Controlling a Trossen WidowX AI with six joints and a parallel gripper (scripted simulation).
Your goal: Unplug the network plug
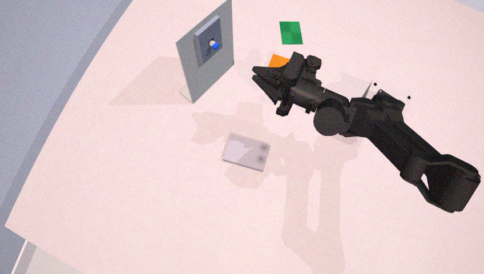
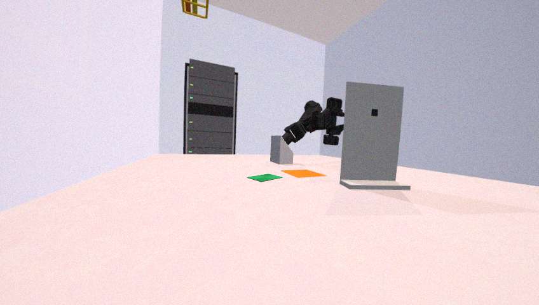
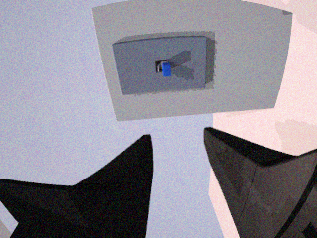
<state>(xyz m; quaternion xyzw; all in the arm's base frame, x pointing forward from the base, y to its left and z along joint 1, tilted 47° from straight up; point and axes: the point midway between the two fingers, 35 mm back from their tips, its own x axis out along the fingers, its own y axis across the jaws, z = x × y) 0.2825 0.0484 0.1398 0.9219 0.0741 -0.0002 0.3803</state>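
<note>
My gripper tip is 120 mm short of the network plug and 30 mm to the left of it. Also, from my gripper tip: upright grey panel 140 mm ahead, 70 mm below, 30 mm to the right; then orange marked square 200 mm below, 150 mm to the right, 40 mm behind; then flat grey plate 190 mm below, 110 mm to the left, 50 mm behind.
</note>
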